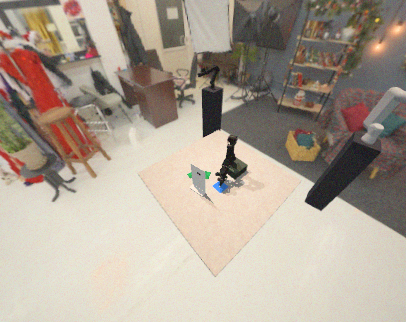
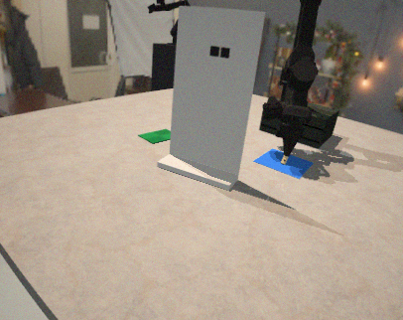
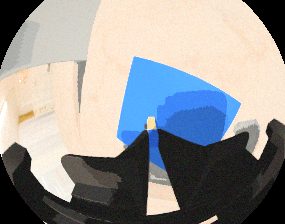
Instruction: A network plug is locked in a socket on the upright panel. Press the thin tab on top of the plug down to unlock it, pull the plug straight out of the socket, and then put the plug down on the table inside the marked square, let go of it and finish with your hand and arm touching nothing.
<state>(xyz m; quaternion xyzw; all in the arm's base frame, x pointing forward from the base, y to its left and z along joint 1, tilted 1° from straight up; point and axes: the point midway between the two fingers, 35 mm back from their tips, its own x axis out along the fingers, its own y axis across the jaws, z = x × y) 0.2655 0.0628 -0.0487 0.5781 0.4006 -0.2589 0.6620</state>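
The blue plug is right at my gripper tip. Round my gripper tip: blue square (2 cm below, 1 cm behind); grey upright panel (17 cm ahead, 15 cm to the right, 13 cm above).
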